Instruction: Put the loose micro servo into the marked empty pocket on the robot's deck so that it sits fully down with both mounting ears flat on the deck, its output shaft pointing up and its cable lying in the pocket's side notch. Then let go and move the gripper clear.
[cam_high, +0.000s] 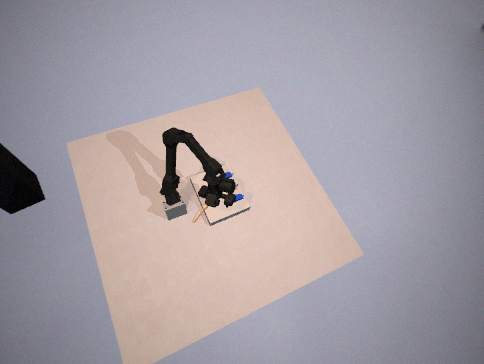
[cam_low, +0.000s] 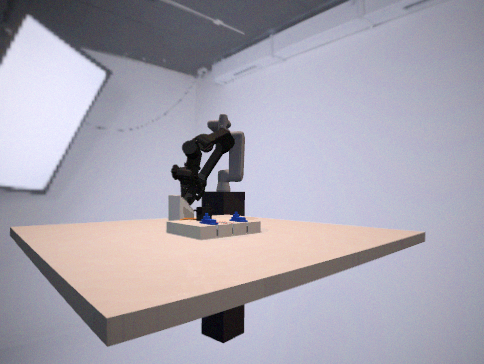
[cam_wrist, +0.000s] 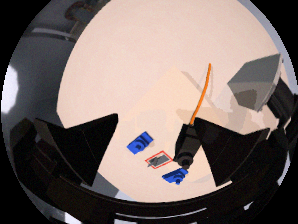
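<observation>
Now: gripper tip 110 mm above the deck, 100 mm to the right of it and 20 mm short of it.
</observation>
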